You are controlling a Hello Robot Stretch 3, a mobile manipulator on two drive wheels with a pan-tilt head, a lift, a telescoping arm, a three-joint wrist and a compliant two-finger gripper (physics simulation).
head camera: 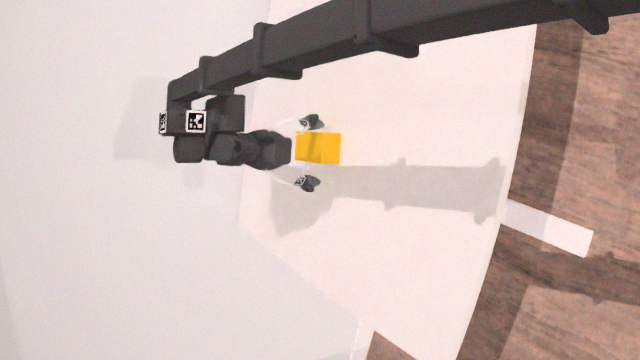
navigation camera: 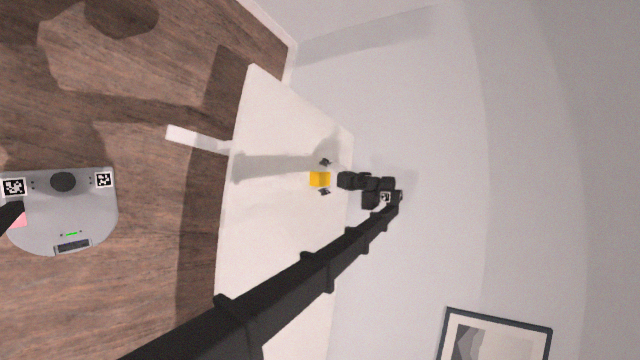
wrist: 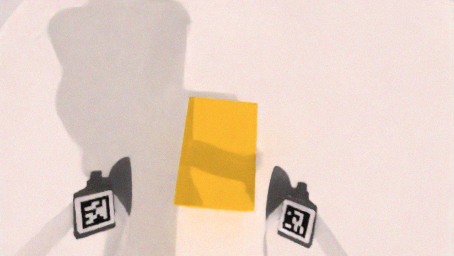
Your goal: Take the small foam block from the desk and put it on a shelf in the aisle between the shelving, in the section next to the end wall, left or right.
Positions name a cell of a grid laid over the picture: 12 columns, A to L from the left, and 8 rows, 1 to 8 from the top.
Scene:
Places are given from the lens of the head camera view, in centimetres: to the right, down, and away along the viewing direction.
gripper (head camera: F4): -1, -5, 90
yellow foam block (head camera: F4): 0, -6, 89
white desk (head camera: H6): 14, 9, 77
The marked spots on the white desk and the yellow foam block are 24 cm apart.

